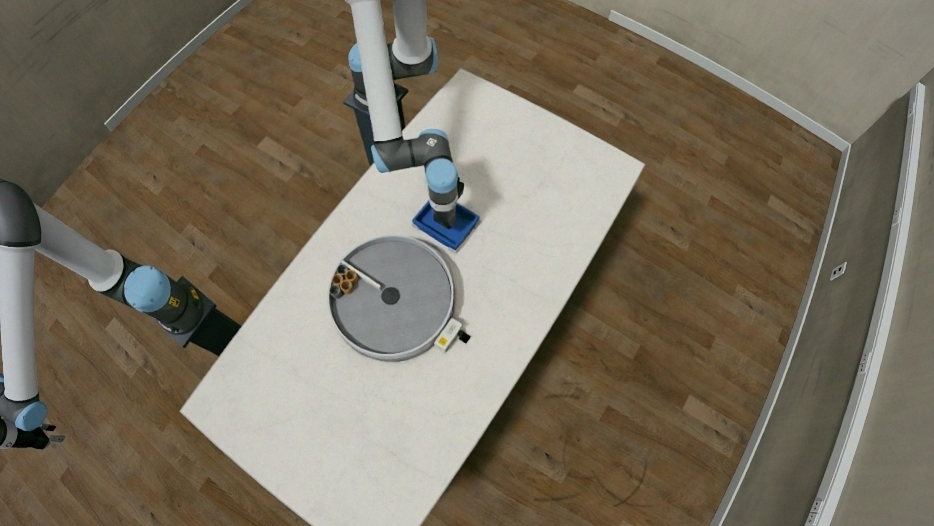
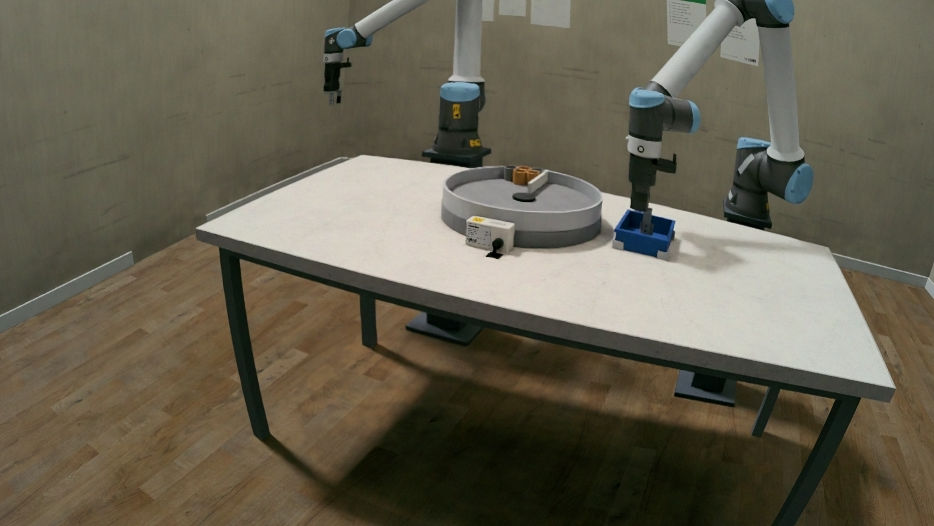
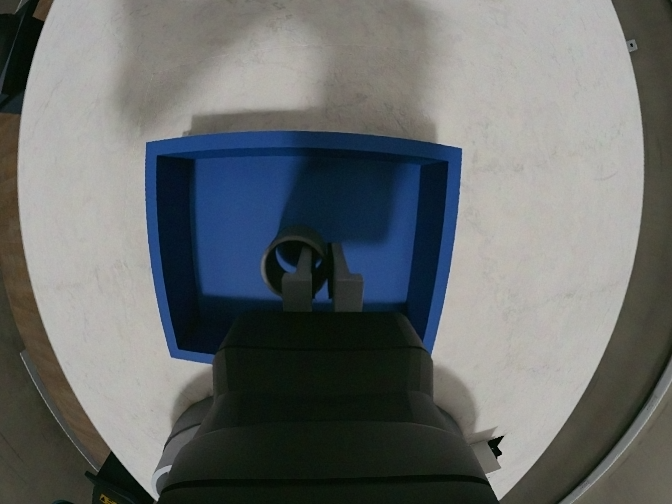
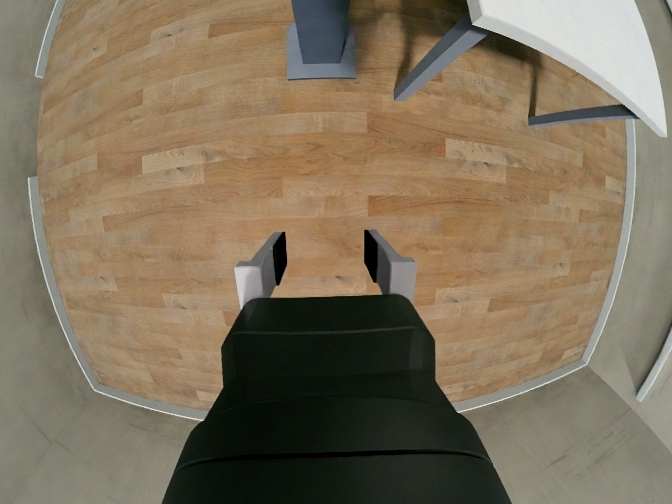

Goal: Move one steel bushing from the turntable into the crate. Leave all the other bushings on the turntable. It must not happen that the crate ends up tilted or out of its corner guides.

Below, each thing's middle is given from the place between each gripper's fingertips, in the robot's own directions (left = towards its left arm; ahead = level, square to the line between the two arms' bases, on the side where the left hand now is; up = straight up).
My left gripper (image 2: 645, 233) is now 20 mm past the blue crate (image 2: 634, 242) and 20 mm above it. Also, from my left hand: turntable (image 2: 497, 192) (340 mm to the right).
My right gripper is now 111 cm to the right of the turntable, 62 cm short of it and 12 cm above it.
